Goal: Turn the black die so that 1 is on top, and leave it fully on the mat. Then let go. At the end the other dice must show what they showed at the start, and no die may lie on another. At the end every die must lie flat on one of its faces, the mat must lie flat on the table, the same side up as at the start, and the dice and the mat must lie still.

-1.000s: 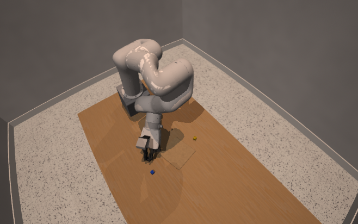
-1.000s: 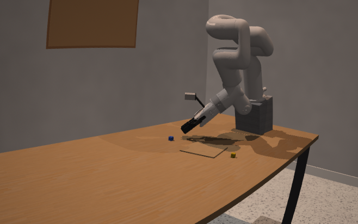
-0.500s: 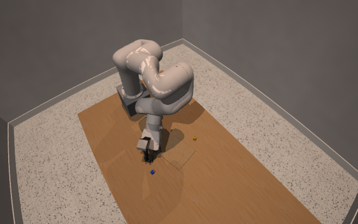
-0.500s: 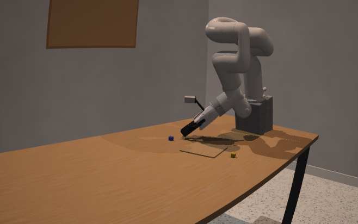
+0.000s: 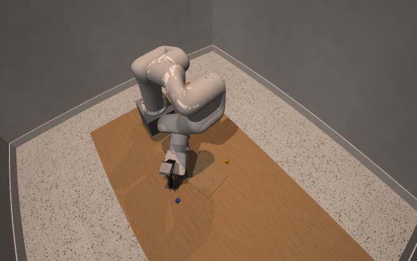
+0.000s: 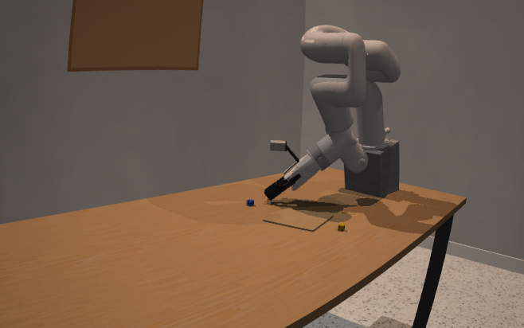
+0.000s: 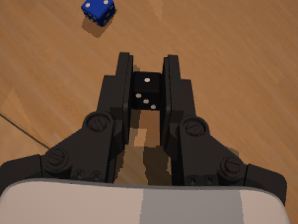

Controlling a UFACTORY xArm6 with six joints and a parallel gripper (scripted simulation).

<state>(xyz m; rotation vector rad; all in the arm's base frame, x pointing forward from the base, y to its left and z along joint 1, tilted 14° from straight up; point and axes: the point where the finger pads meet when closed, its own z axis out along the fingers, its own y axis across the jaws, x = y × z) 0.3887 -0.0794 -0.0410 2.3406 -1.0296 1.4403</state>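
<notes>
Right now the black die is 1 cm below my hand. From my hand the other things lie so: yellow die 28 cm to the left, 3 cm below, 1 cm ahead; tan mat 15 cm to the left, 3 cm below, 3 cm ahead; blue die 7 cm ahead, 3 cm below, 2 cm to the right.
</notes>
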